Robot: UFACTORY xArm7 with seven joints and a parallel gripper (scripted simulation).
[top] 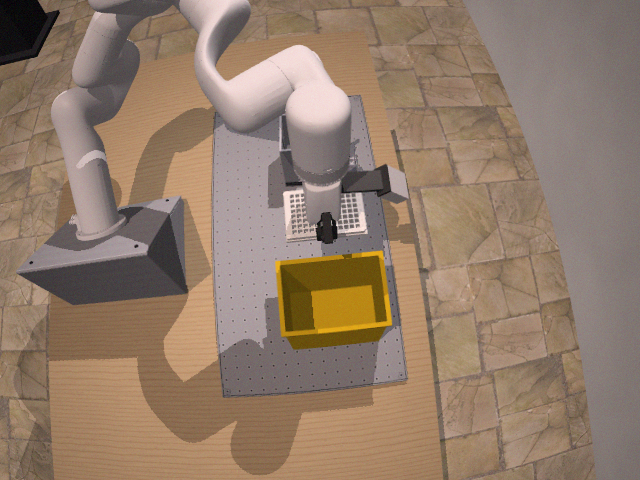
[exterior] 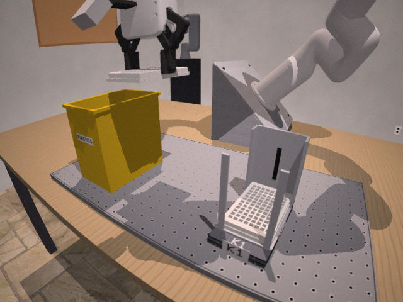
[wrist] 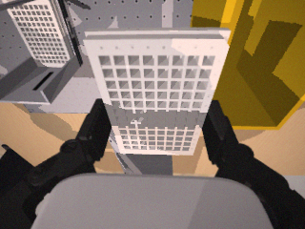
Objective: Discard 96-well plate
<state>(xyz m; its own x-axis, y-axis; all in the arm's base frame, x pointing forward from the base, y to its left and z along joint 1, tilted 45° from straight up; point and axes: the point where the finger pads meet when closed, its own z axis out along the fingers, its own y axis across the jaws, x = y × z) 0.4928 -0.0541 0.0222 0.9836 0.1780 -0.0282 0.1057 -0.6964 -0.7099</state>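
My hand is 1 cm short of the yellow plastics bin W1, 12 cm to the left of it and 16 cm above it.
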